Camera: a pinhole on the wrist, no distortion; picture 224 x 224 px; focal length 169.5 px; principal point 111.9 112.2 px. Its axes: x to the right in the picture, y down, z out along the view. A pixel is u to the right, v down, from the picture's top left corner.
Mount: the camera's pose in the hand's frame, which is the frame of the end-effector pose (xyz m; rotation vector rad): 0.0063 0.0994 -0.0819 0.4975 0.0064 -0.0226
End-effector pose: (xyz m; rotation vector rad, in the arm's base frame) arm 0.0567 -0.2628 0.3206 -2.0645 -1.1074 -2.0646
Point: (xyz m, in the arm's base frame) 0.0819 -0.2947 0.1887
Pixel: outside the picture
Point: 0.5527 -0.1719 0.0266
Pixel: 22.1 180.2
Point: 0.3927 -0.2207 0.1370
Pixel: 27.5 176.2
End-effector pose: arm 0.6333 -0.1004 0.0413 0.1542 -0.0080 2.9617
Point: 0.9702 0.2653 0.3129
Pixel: 42.5 31.1
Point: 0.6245 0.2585 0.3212
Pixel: 143.7 39.9
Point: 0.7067 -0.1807 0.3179
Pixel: 78.1 185.1
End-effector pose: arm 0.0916 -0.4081 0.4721 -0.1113 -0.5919 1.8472
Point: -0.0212 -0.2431 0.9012
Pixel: 205.2 115.8
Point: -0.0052 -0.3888 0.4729
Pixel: 183.5 168.3
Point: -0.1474 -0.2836 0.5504
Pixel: outside the picture
